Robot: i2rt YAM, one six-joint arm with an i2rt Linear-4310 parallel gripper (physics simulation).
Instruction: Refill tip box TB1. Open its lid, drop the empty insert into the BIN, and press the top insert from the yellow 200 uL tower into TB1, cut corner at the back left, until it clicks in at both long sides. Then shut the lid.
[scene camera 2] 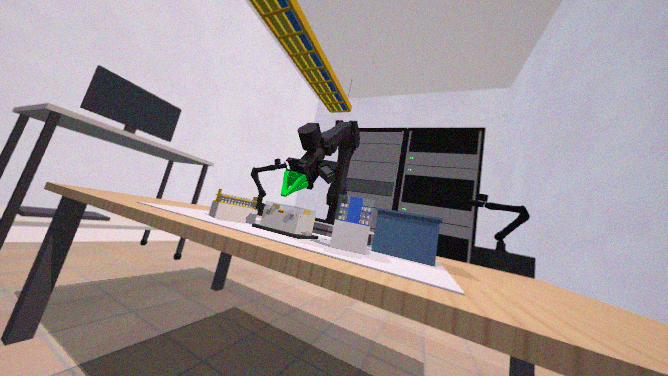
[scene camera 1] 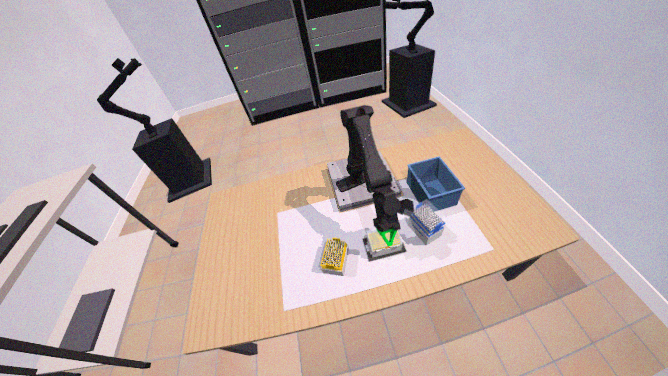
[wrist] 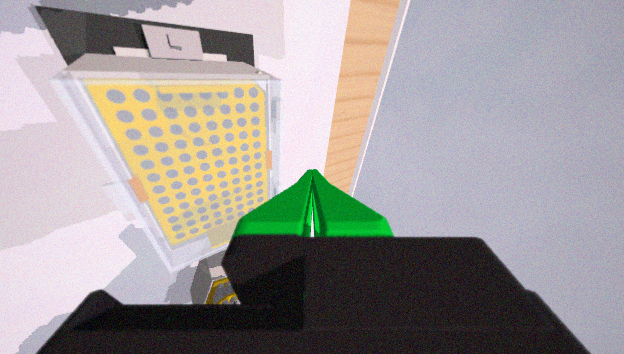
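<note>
Tip box TB1 [scene camera 1: 377, 242] [scene camera 2: 286, 220] [wrist: 150, 68] stands on the white mat with its clear lid [wrist: 274, 130] down over it. A yellow insert [wrist: 200, 142] with empty-looking holes shows through the lid. My gripper [scene camera 1: 389, 244] [scene camera 2: 284, 194] [wrist: 312, 177] is shut and empty, with its green fingers above the box in the scene views. The yellow tower [scene camera 1: 333, 254] [scene camera 2: 235, 201] stands left of TB1, with a loaded insert on top. Part of it also shows in the wrist view [wrist: 217, 292]. The blue BIN [scene camera 1: 446, 199] [scene camera 2: 406, 237] stands at the back right.
A blue-trimmed tower [scene camera 1: 427, 220] [scene camera 2: 350, 237] of tips stands between TB1 and the bin, close to my wrist in scene camera 1. A dark holder [scene camera 1: 370, 257] [wrist: 102, 39] surrounds TB1's base. The wooden table [scene camera 1: 240, 260] extends around the mat [scene camera 1: 300, 290].
</note>
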